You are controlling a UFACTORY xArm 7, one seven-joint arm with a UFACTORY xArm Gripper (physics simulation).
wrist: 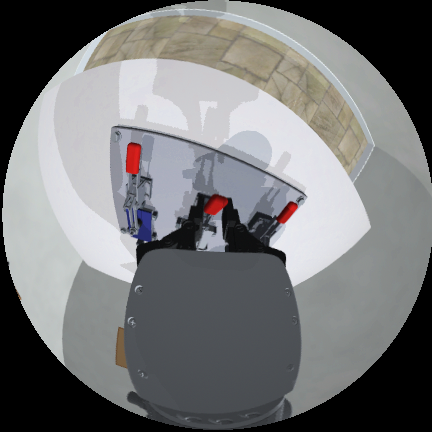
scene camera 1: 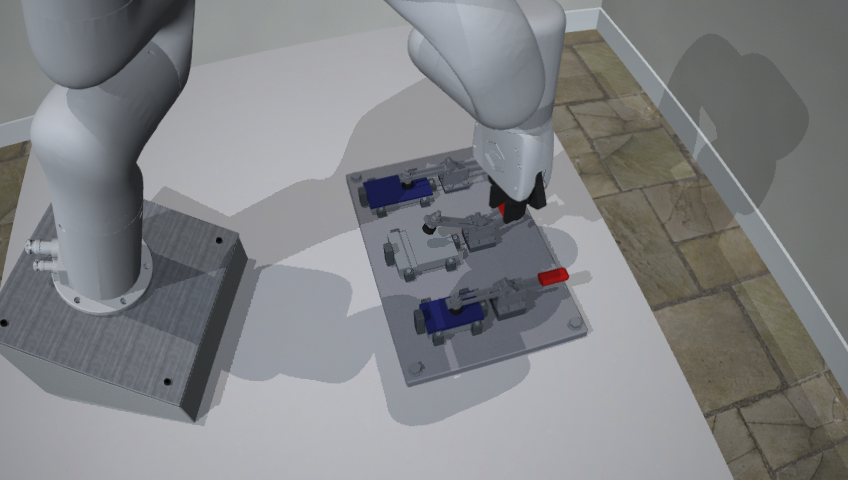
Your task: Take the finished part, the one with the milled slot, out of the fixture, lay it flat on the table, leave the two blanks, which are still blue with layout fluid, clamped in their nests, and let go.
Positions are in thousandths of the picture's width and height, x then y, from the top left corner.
Scene:
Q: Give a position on a fixture plate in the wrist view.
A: At 416, 390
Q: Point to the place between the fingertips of the gripper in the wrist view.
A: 494, 476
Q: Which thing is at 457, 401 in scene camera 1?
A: A blue blank.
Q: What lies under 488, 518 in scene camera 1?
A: A grey finished part.

